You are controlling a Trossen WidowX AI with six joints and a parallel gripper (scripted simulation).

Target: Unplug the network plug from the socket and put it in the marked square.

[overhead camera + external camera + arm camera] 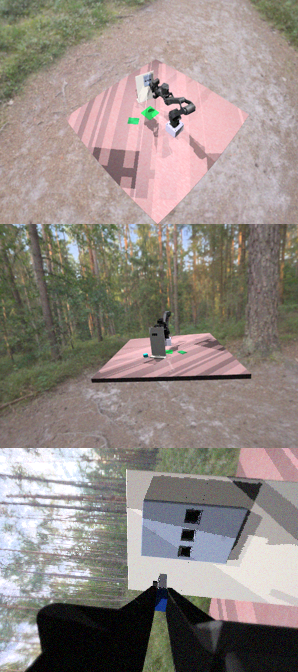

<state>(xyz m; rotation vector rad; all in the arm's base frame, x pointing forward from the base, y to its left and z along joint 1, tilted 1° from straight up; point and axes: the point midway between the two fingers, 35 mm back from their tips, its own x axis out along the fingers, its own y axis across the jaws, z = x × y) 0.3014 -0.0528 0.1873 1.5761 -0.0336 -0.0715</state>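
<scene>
The green marked square is 50 mm behind my gripper tip, 60 mm to the left of it and 280 mm below it. The rest, counted from my gripper tip: beige panel: 90 mm ahead, 40 mm to the right, 130 mm below; blue network plug: right at my gripper tip.
</scene>
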